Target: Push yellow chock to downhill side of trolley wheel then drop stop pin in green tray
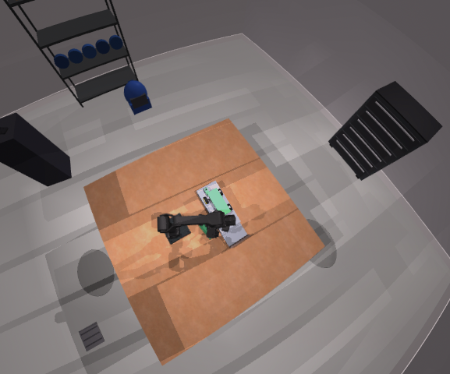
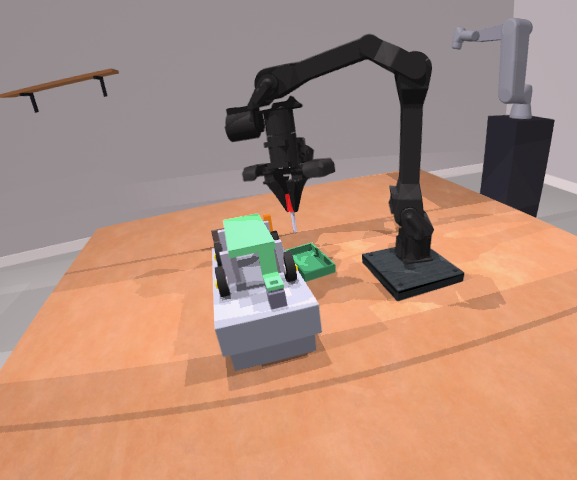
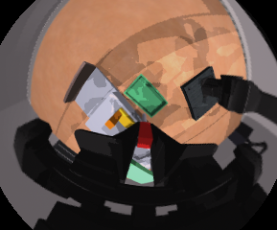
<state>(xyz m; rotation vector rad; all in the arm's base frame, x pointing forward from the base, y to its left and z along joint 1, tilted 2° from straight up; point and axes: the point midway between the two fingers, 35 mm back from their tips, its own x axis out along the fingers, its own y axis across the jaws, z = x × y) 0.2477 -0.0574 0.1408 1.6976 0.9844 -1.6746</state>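
The red-headed stop pin lies right at my gripper tip. The rest, counted from my gripper tip: yellow chock (5 cm ahead, 5 cm below); green-topped trolley (9 cm ahead, 11 cm to the left, 2 cm below).
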